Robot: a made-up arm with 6 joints.
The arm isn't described. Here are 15 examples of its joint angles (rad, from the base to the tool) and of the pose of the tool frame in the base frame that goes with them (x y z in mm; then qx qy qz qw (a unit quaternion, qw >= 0)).
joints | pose
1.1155 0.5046 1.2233 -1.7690 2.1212 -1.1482 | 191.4 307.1 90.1 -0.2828 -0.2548 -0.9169 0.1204
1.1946 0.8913 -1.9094 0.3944 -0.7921 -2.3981 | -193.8 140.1 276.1 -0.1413 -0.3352 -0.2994 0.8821
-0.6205 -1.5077 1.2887 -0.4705 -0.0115 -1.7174 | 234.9 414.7 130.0 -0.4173 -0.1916 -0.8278 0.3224
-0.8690 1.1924 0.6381 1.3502 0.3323 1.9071 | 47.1 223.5 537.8 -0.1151 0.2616 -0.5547 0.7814
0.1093 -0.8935 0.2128 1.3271 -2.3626 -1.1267 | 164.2 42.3 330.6 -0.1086 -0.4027 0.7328 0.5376
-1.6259 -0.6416 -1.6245 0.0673 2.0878 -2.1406 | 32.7 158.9 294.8 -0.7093 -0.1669 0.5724 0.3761
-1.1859 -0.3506 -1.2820 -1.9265 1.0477 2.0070 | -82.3 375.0 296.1 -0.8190 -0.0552 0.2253 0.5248
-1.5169 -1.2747 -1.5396 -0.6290 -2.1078 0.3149 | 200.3 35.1 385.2 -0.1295 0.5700 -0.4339 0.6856
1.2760 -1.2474 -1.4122 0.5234 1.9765 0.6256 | -201.5 300.1 29.6 0.2892 -0.3974 -0.6853 0.5374
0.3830 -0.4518 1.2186 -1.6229 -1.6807 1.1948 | 191.3 250.5 412.5 -0.6021 0.2018 0.1074 0.7650
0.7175 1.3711 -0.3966 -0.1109 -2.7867 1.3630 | 298.6 354.7 109.9 -0.6928 -0.1815 -0.6975 0.0230
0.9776 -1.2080 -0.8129 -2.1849 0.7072 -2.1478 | 150.0 354.6 135.5 0.1317 -0.5310 -0.8058 0.2267
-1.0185 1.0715 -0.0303 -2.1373 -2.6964 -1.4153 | 163.7 -1.7 289.5 0.1314 0.8017 -0.4072 0.4174
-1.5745 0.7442 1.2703 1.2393 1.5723 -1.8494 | 178.6 179.2 4.2 0.7819 -0.1246 0.5761 0.2029
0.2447 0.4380 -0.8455 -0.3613 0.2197 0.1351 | -96.7 -91.4 173.9 0.4590 0.0718 -0.1300 0.8759
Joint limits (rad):
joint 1: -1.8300..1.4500
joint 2: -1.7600..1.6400
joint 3: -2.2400..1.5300
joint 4: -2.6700..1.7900
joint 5: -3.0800..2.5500
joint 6: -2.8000..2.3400
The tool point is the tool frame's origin. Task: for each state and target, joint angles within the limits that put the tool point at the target. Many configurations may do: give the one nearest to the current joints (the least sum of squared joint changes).
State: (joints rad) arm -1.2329 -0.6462 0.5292 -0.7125 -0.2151 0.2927
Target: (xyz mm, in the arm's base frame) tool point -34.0 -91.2 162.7
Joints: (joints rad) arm -0.8640 -0.3572 0.7429 -0.4000 0.0726 0.1070
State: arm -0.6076 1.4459 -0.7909 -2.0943 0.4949 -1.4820
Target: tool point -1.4 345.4 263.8
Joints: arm -0.7200 1.5061 -0.5682 -2.2512 0.2777 -1.9363
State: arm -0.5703 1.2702 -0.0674 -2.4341 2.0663 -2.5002
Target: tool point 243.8 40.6 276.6
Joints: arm -1.2511 0.7715 -0.7998 -2.6700 2.5500 -1.9988
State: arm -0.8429 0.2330 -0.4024 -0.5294 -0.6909 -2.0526
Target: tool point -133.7 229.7 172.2
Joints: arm -0.3397 0.2916 -0.2965 -0.6268 -0.2848 -2.2267
